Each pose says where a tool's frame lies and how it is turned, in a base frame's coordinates. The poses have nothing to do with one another.
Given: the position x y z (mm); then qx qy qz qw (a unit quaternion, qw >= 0).
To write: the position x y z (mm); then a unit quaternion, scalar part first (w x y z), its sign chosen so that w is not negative. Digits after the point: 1 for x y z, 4 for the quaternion.
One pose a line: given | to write
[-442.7 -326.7 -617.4 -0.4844 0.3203 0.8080 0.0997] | [-442.7 -326.7 -617.4 0.0997 -0.4844 0.3203 0.8080]
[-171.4 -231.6 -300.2 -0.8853 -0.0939 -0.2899 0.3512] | [-171.4 -231.6 -300.2 0.3512 -0.8853 -0.0939 -0.2899]
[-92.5 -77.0 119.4 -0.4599 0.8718 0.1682 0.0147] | [-92.5 -77.0 119.4 0.0147 -0.4599 0.8718 0.1682]
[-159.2 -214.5 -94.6 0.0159 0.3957 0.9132 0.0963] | [-159.2 -214.5 -94.6 0.0963 0.0159 0.3957 0.9132]
